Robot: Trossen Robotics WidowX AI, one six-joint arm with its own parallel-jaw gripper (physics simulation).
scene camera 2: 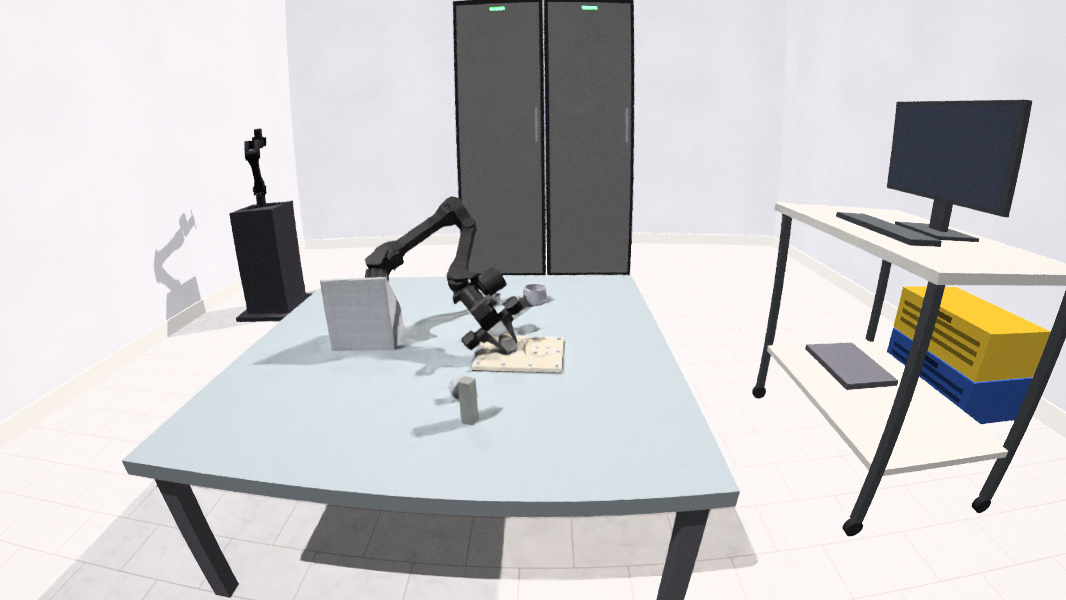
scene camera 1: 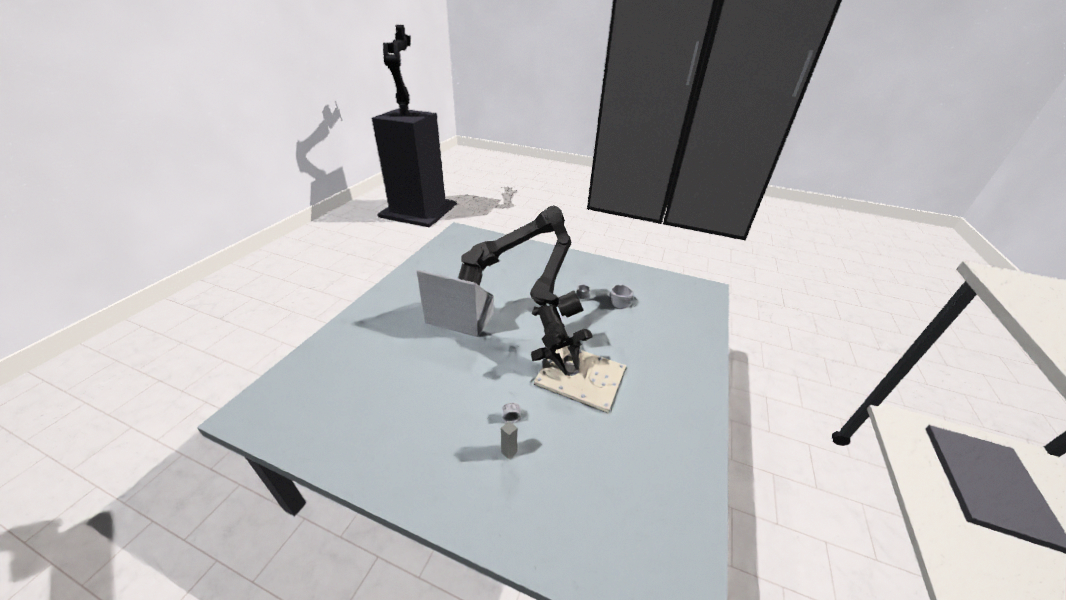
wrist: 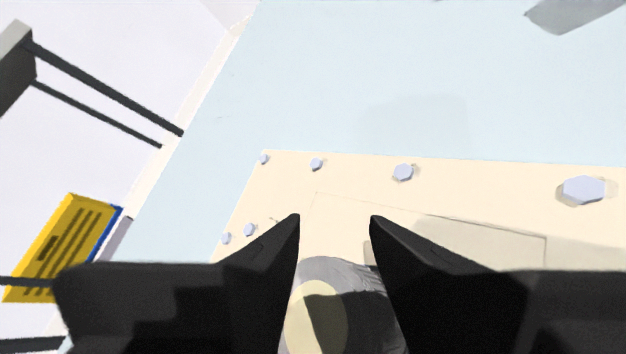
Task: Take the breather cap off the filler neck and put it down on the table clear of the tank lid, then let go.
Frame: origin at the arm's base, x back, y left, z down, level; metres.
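Where they show: gripper, fingertip midpoint: (scene camera 2: 511,346) (scene camera 1: 571,372) (wrist: 334,222); arm's base, origin of the base link: (scene camera 2: 374,289) (scene camera 1: 467,284).
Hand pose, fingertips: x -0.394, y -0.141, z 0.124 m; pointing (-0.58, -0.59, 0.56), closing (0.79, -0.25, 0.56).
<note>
Each offset is from my fingertips to the top centre of the thing. "spot": to the spot under its first point.
The cream tank lid @[spot: dx -0.017, dy -0.050, dz +0.030 m] (scene camera 1: 572,393) (scene camera 2: 522,356) (wrist: 480,176) lies flat on the table, with pale blue hex bolts along its edge. My gripper (scene camera 1: 570,368) (scene camera 2: 509,345) (wrist: 334,222) points down over the lid's near-left part. The breather cap @[dx +0.010, dy +0.040, dz -0.014 m] (wrist: 345,272), dark grey and ribbed with a cream disc on its end, sits between the fingers at the bottom of the wrist view. Both fingers bear on its sides. The gripper is shut on it. The filler neck is hidden, and I cannot tell whether the cap is seated on it or lifted.
A grey upright panel (scene camera 1: 451,301) (scene camera 2: 358,313) stands left of the lid. A grey cup @[dx -0.083, dy +0.451, dz -0.010 m] (scene camera 1: 620,295) (scene camera 2: 534,293) and a smaller one @[dx +0.061, dy +0.447, dz +0.013 m] (scene camera 1: 583,289) stand behind it. A small ring-like part and a grey-brown block @[dx +0.093, dy -0.275, dz -0.059 m] (scene camera 1: 508,441) (scene camera 2: 467,400) stand in front of the lid.
</note>
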